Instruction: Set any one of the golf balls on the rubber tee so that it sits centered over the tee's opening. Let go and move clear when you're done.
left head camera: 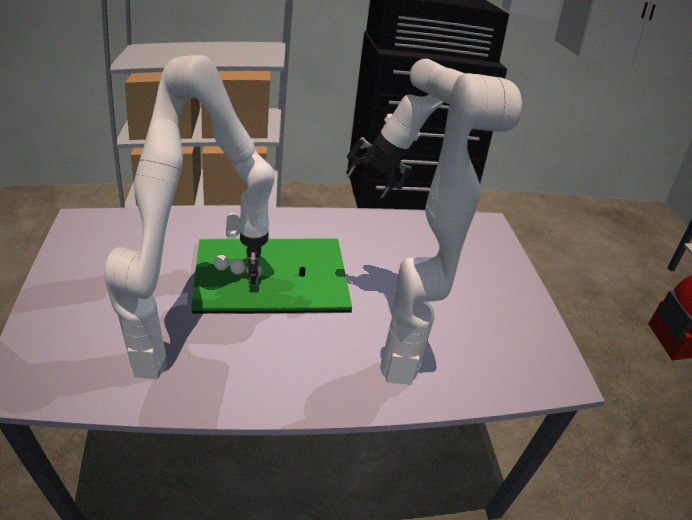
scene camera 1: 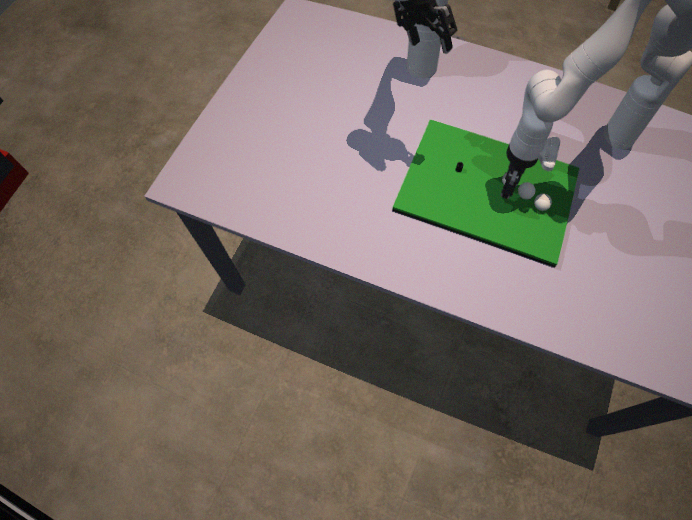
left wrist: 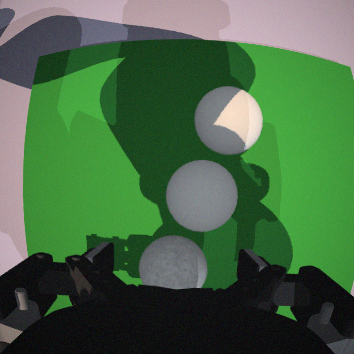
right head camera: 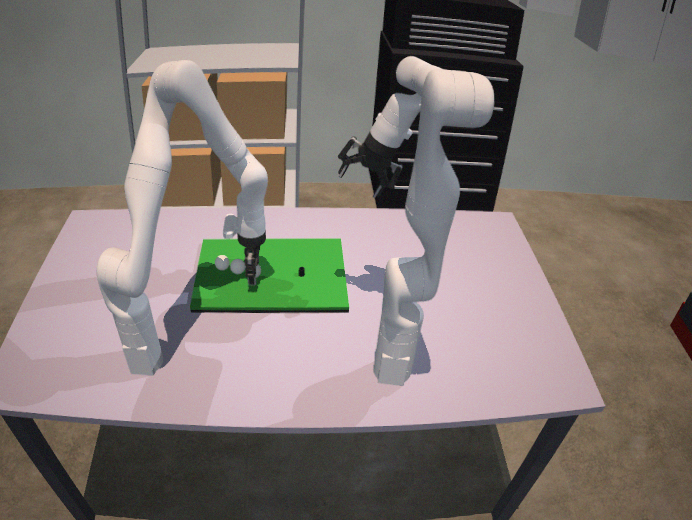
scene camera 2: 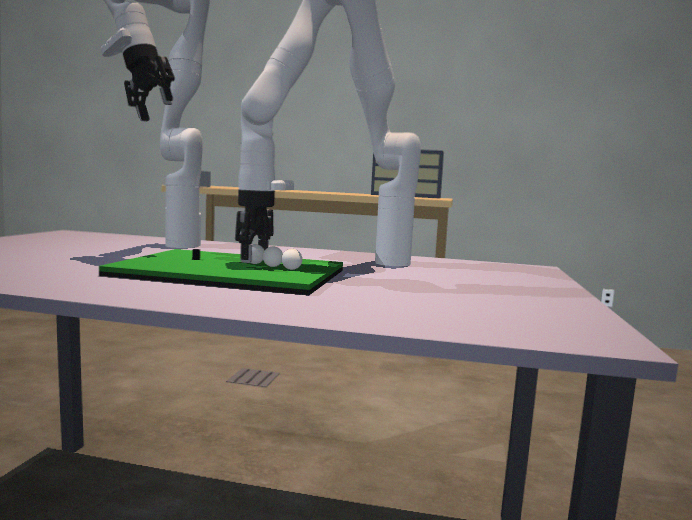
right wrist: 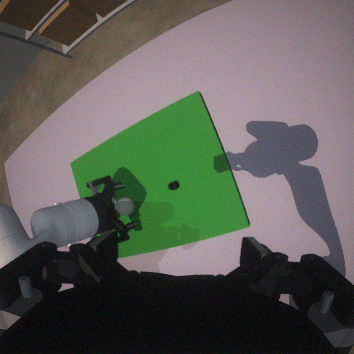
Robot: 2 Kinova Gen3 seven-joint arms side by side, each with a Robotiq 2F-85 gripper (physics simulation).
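Places are measured from the left arm's base along level axes (x ahead, y left, z up), in centimetres.
Pixels of known places: left gripper, fingertip midpoint: (left head camera: 254,273) (scene camera 1: 509,182) (left wrist: 175,261) (right head camera: 253,273) (scene camera 2: 254,259) (right wrist: 127,204); right gripper, fingertip midpoint: (left head camera: 365,186) (scene camera 1: 431,47) (right head camera: 357,186) (scene camera 2: 156,112) (right wrist: 178,248); left arm's base, origin of the base link: (left head camera: 149,363) (scene camera 1: 618,136) (right head camera: 145,360) (scene camera 2: 392,263); right arm's base, origin of the base link: (left head camera: 399,369) (scene camera 1: 421,67) (right head camera: 392,370) (scene camera 2: 182,246).
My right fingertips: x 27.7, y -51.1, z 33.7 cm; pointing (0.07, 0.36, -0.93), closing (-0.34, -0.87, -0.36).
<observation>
For each thing: its top centre in the pictures, then the offset to it from my right fingertips. Level surfaces: height alone.
- middle ball, middle of its top: (left wrist: 205,198) (scene camera 2: 273,246) (scene camera 1: 529,186) (left head camera: 237,260) (right head camera: 237,260) dz -27.4, dx +5.0, dy +30.9 cm
- far ball, middle of its top: (left wrist: 236,109) (scene camera 2: 292,248) (scene camera 1: 545,197) (left head camera: 221,256) (right head camera: 221,256) dz -27.4, dx +6.5, dy +35.5 cm
- pale pink table, its level: dz -33.7 cm
The black rubber tee (left head camera: 302,271) (right head camera: 301,271) (scene camera 1: 459,166) (scene camera 2: 195,254) (right wrist: 173,185) stands on the green board (left head camera: 324,296) (scene camera 1: 436,201). Three golf balls rest in a row on the board. My left gripper (left head camera: 253,281) (scene camera 2: 255,251) (left wrist: 175,261) is open, pointing down, low over the board, its fingers on either side of the ball nearest the tee (scene camera 2: 256,254) (left wrist: 172,265) (right wrist: 125,206). The middle ball (left head camera: 237,266) (left wrist: 201,195) and the far ball (left head camera: 221,262) (left wrist: 228,120) lie outside the fingers. My right gripper (left head camera: 368,184) (scene camera 2: 156,110) is open and empty, high above the table.
The board lies on the pale pink table (left head camera: 313,369). A shelf rack with orange-brown boxes and a black tool cabinet (left head camera: 436,61) stand behind the table in the left head camera. A wooden bench (scene camera 2: 330,196) stands farther back in scene camera 2.
</observation>
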